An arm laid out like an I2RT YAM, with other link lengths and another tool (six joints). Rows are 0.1 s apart.
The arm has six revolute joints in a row. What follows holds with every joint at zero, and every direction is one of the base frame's. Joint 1 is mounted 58.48 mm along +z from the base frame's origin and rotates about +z. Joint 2 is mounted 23.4 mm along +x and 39.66 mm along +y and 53.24 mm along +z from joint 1 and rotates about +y. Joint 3 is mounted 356.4 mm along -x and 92.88 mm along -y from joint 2 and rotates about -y. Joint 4 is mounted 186.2 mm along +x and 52.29 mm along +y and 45.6 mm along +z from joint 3 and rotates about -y. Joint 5 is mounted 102.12 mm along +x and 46.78 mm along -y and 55.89 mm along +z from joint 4 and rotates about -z. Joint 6 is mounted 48.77 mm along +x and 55.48 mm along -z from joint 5 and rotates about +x. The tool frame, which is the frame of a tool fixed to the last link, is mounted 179 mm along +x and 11 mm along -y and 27 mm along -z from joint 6; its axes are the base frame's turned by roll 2.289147, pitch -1.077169 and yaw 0.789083 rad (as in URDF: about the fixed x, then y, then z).
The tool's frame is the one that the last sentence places.
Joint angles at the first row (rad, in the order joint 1, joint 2, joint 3, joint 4, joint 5, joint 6):
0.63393 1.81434 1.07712 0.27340 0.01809 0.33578
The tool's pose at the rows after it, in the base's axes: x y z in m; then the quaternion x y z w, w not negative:
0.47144, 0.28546, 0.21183, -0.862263, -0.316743, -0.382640, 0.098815
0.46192, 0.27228, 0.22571, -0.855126, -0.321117, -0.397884, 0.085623
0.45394, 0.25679, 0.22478, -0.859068, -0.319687, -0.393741, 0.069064
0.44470, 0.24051, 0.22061, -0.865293, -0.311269, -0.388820, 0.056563
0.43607, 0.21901, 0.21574, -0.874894, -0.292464, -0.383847, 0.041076
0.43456, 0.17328, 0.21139, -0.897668, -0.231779, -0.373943, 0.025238
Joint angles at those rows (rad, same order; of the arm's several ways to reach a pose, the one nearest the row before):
0.63398 1.75813 1.03129 0.30762 -0.00642 0.28302
0.63241 1.69867 0.99168 0.31193 0.00750 0.24942
0.62787 1.65998 0.96783 0.27956 0.02910 0.23173
0.62467 1.62176 0.92634 0.26651 0.05606 0.23124
0.61873 1.57953 0.87999 0.25327 0.09949 0.24242
0.56313 1.53004 0.84688 0.21046 0.15537 0.29989

